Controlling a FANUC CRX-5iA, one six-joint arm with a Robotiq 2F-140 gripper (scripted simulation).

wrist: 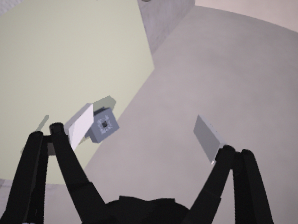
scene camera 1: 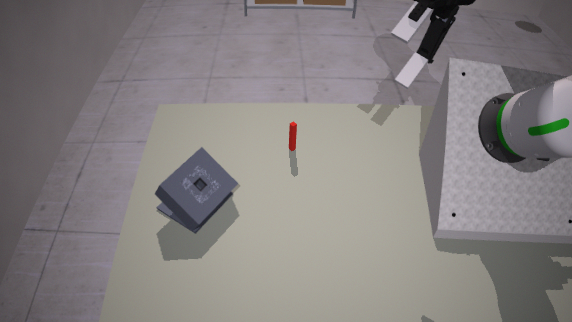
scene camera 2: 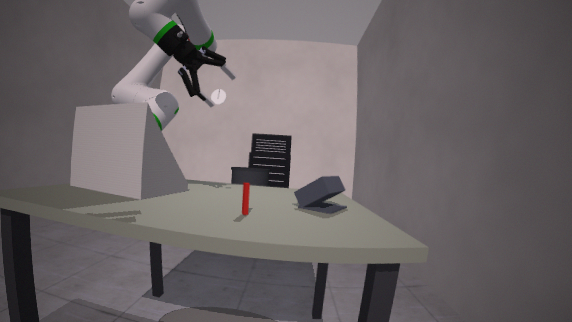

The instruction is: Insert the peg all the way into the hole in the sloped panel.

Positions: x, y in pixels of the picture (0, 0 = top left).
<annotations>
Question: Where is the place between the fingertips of the gripper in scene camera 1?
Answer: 400, 63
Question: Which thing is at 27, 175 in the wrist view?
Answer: The gripper.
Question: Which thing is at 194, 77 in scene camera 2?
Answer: The gripper.
</annotations>
